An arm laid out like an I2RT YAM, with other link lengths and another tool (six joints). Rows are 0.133 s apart.
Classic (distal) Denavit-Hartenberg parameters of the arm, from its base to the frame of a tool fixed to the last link. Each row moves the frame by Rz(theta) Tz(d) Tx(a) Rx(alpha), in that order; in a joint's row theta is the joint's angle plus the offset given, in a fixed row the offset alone. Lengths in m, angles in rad.
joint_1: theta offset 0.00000; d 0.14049; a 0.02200; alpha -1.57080
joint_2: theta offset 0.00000; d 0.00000; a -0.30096; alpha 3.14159
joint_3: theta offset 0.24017; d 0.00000; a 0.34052; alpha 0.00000
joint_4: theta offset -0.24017; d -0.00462; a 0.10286; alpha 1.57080
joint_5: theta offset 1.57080; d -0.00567; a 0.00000; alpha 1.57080
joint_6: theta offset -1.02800; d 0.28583; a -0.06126; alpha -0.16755
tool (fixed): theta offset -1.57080; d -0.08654; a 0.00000; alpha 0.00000
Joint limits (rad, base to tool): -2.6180..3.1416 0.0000..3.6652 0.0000..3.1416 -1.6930..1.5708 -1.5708..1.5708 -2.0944..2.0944
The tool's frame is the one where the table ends.
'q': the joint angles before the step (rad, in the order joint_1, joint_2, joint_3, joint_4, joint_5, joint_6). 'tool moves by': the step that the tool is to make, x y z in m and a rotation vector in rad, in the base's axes. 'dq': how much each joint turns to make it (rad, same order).
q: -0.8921, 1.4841, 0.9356, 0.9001, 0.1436, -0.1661
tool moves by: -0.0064, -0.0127, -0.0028, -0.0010, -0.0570, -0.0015
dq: -0.0273, 0.0431, -0.0012, 0.0731, -0.0083, 0.0510
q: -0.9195, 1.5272, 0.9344, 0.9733, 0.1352, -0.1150
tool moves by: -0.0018, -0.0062, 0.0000, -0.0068, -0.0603, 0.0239
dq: -0.0202, 0.0402, 0.0001, 0.0744, -0.0235, 0.0583
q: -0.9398, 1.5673, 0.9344, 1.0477, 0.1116, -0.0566
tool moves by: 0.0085, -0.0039, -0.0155, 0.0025, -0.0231, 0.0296
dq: -0.0016, 0.0599, 0.0000, 0.0684, -0.0203, 0.0313
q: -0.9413, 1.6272, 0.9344, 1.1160, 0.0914, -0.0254
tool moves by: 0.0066, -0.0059, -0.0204, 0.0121, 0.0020, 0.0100
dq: 0.0001, 0.0539, 0.0013, 0.0408, -0.0068, 0.0091
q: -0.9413, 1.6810, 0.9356, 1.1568, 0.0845, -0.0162
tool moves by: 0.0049, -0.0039, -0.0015, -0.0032, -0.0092, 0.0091
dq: 0.0001, 0.0287, 0.0190, 0.0170, -0.0060, 0.0088
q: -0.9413, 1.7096, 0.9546, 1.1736, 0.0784, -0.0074
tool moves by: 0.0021, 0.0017, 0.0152, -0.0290, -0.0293, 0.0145
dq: 0.0001, 0.0072, 0.0188, 0.0282, -0.0102, 0.0121
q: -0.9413, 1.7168, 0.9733, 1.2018, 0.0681, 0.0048
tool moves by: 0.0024, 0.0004, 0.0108, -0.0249, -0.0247, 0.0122
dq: 0.0000, 0.0147, 0.0191, 0.0296, -0.0084, 0.0103
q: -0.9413, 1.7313, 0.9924, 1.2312, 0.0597, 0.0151
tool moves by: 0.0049, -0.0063, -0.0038, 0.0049, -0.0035, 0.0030
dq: -0.0001, 0.0299, 0.0237, 0.0039, 0.0000, 0.0065
